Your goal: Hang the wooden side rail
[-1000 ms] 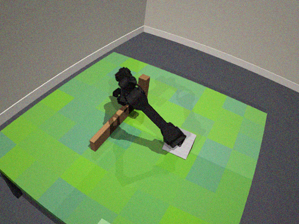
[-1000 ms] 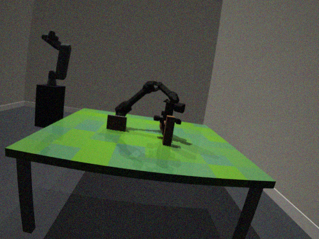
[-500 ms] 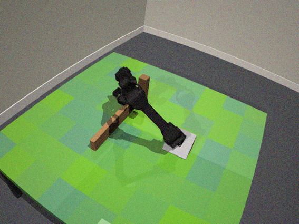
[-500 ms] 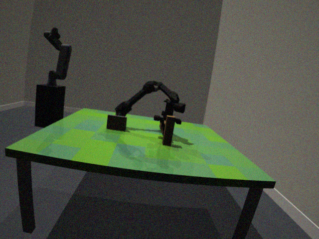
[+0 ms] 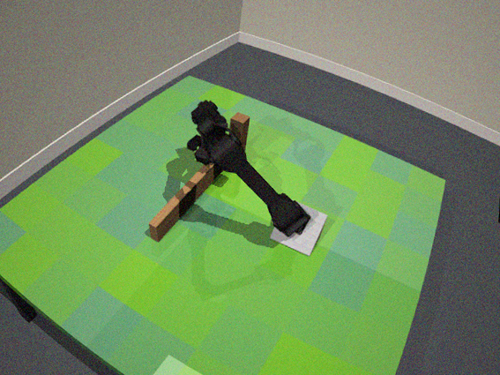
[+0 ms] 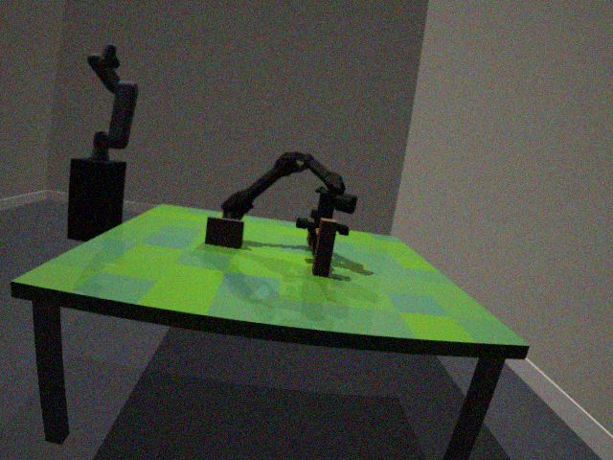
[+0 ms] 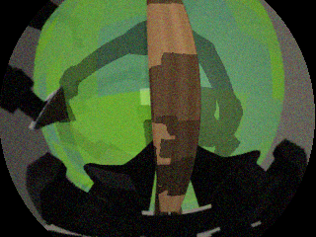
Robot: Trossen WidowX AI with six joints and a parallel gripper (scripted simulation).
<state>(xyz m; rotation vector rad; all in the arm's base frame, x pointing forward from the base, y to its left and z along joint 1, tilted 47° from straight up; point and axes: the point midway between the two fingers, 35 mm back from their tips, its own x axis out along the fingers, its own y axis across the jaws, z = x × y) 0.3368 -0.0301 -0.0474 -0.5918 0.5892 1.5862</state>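
Right now my gripper tip is 10 mm short of the headboard post, 150 mm to the left of it and 40 mm below it.
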